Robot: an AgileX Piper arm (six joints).
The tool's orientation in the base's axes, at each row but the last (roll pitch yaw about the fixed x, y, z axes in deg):
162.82, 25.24, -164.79
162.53, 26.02, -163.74
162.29, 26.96, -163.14
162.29, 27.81, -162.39
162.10, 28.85, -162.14
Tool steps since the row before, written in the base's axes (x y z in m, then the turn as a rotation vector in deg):
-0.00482, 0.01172, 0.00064, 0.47, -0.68, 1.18
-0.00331, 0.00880, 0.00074, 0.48, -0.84, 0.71
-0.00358, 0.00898, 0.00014, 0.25, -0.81, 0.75
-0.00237, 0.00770, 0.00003, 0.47, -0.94, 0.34
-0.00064, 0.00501, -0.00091, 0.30, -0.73, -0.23
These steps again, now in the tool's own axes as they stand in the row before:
0.00115, 0.01238, 0.00252, -0.75, -0.46, -1.14
0.00032, 0.00924, 0.00188, -0.51, -0.74, -0.80
0.00067, 0.00933, 0.00246, -0.34, -0.60, -0.89
-0.00008, 0.00767, 0.00246, -0.30, -0.92, -0.53
-0.00037, 0.00434, 0.00271, 0.06, -0.82, -0.02

